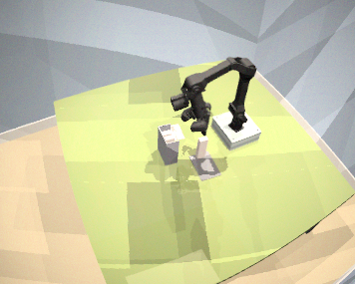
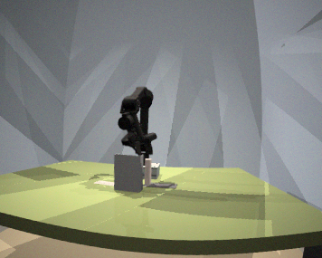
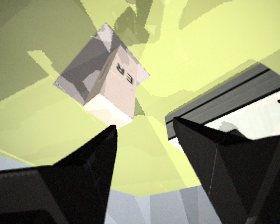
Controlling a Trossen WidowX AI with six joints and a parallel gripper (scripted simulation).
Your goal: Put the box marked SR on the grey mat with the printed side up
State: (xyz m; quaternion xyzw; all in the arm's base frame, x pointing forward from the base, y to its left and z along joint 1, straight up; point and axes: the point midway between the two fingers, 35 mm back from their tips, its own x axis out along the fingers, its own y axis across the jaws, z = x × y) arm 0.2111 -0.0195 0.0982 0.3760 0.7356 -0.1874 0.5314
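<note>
Now: the grey mat 13 cm below my gripper tip, 7 cm to the left of it and 4 cm ahead of it. Round my gripper tip: white card 17 cm to the right, 13 cm below, 4 cm ahead.
</note>
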